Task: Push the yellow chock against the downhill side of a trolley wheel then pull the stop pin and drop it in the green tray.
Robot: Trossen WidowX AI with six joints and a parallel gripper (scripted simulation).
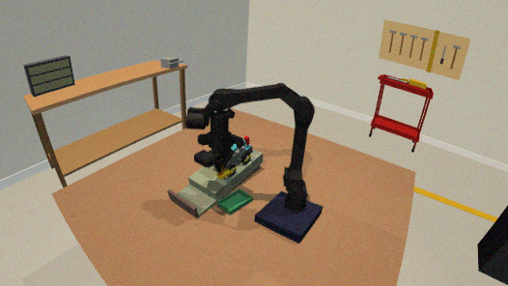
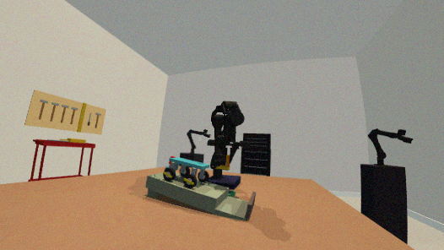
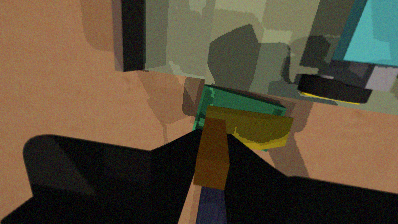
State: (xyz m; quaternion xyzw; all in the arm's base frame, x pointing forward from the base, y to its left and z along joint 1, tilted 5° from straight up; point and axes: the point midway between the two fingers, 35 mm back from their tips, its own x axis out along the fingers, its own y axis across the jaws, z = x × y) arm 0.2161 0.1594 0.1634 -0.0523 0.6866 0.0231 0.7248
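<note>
Right now my gripper tip is 24 cm to the left of the red-headed stop pin, 10 cm short of it and 3 cm above it. Also, from my gripper tip: yellow chock (2 cm to the right, 1 cm below); trolley (14 cm to the right, 11 cm ahead, 4 cm below); green tray (16 cm below, 4 cm to the right, 3 cm behind).
</note>
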